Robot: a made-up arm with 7 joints.
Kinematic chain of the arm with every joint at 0, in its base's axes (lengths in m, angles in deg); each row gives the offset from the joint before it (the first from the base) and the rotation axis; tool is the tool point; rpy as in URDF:
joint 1: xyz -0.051 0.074 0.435 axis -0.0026 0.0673 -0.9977
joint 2: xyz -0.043 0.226 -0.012 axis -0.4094 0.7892 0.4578
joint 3: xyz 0 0.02 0.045 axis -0.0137 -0.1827 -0.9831
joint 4: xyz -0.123 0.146 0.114 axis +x
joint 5: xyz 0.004 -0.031 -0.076 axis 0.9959 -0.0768 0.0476
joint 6: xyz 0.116 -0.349 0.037 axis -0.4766 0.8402 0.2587
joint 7: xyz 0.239 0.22 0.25 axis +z
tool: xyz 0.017 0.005 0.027 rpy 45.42 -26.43 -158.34
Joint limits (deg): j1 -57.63..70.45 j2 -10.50..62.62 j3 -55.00..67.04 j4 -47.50..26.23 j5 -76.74..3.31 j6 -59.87..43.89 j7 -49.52..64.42
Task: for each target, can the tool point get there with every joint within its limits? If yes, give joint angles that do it. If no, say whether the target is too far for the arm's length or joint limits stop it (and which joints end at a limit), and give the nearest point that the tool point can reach.
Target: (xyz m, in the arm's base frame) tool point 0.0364 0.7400 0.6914
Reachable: yes | joints -24.39 55.02 44.96 19.87 -47.93 -26.61 11.11
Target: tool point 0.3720 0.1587 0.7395
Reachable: yes | joints 29.82 15.17 45.52 -11.65 -26.97 6.63 21.96
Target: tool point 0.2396 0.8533 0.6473
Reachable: yes | joints 13.89 30.90 -2.30 -21.19 -59.26 -31.84 8.68
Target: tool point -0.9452 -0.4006 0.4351
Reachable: no: joint limits stop it (at a limit: joint 1, joint 3, joint 4, joint 5, joint 6, joint 7) | nearest point -0.8778 -0.0559 0.5691 | short by 0.376 m
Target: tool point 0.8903 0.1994 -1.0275
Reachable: no: too far | nearest point 0.6744 0.1303 -0.0042 | short by 1.048 m
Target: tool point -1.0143 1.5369 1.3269
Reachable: no: too far | nearest point -0.5254 0.7989 0.8022 | short by 1.029 m
